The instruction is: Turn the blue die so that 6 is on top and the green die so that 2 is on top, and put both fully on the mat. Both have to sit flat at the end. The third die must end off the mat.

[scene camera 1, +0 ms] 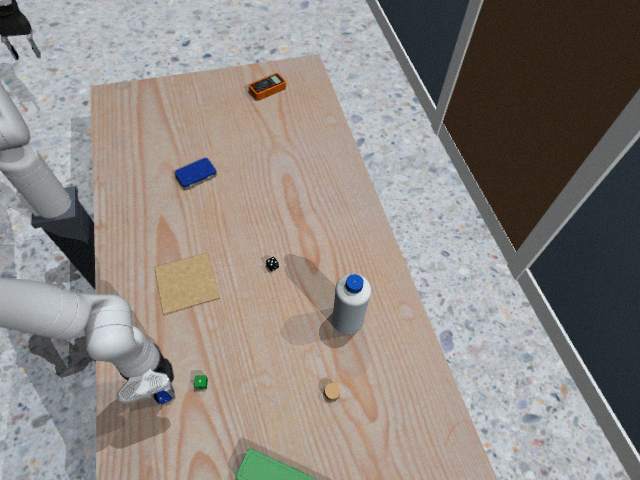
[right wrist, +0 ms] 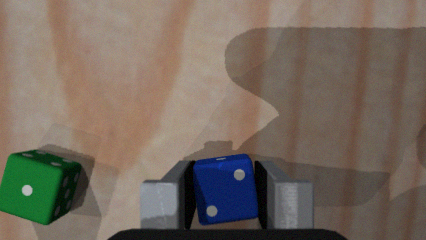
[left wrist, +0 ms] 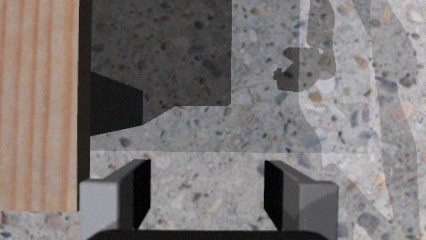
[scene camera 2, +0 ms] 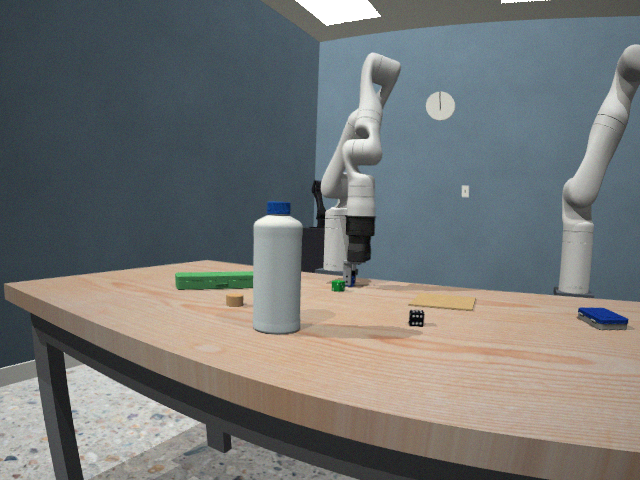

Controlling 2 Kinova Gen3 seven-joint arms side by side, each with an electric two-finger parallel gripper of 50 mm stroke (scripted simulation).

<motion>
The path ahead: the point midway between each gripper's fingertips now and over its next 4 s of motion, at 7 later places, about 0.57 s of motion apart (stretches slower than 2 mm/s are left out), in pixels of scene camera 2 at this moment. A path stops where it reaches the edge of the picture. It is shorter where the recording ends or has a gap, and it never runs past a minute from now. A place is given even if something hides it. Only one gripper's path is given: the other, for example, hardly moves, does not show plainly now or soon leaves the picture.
My right gripper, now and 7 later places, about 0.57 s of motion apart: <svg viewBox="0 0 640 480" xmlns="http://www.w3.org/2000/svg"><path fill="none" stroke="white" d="M349 284L345 267L348 248L351 250L353 252L356 252L358 250L358 248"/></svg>
</motion>
